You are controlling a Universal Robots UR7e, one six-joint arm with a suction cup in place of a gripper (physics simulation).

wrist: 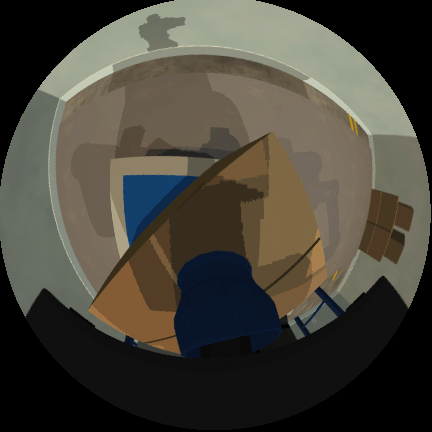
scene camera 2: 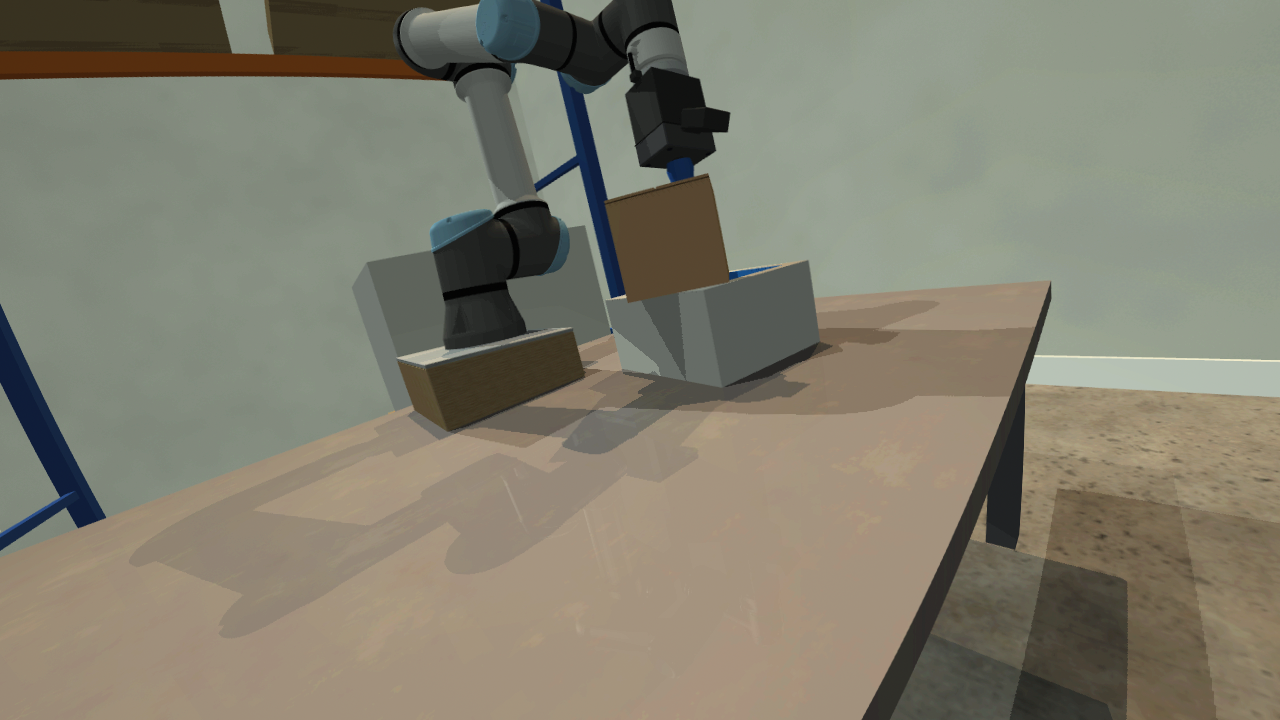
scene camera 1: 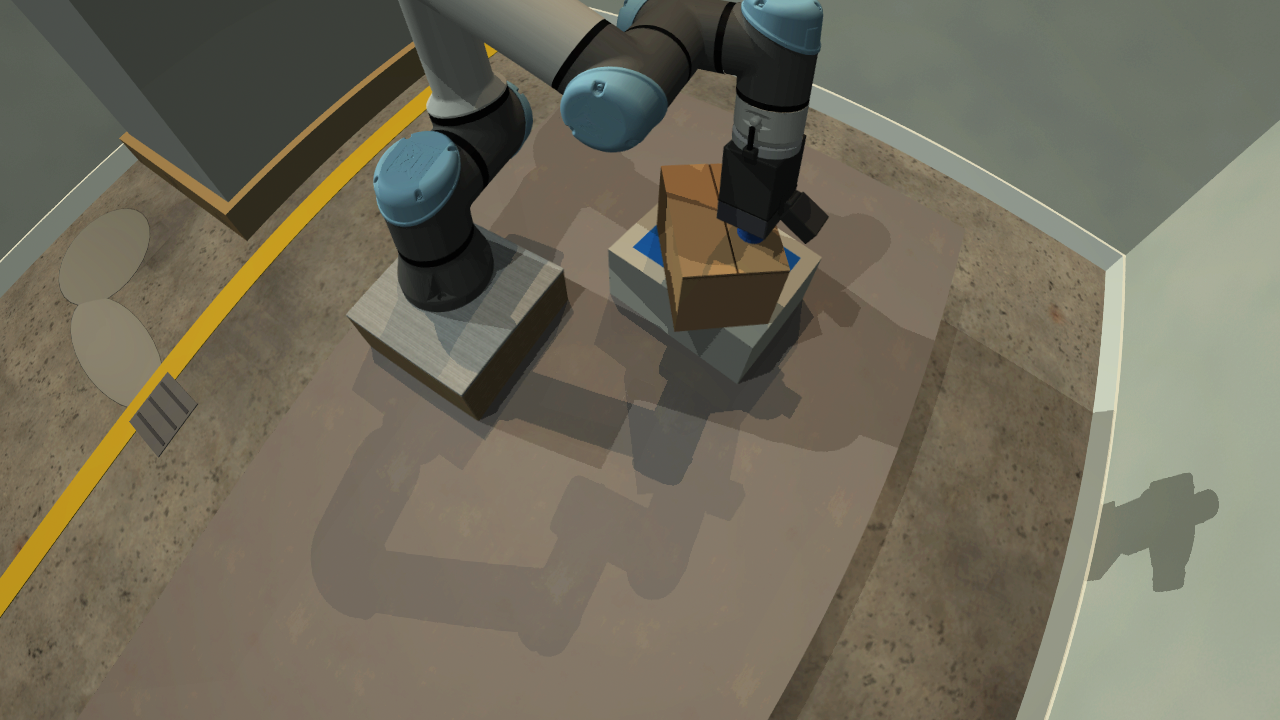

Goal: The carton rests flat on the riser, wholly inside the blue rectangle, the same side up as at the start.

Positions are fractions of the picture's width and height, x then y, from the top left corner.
My suction cup (wrist: 0.51, 0.70) is stuck to a brown carton (scene camera 1: 0.56, 0.39), which still rests on a grey riser (scene camera 2: 0.56, 0.47).
The brown carton also shows in the wrist view (wrist: 0.58, 0.47) and in scene camera 2 (scene camera 2: 0.52, 0.33). The grey riser is seen too in scene camera 1 (scene camera 1: 0.50, 0.38).
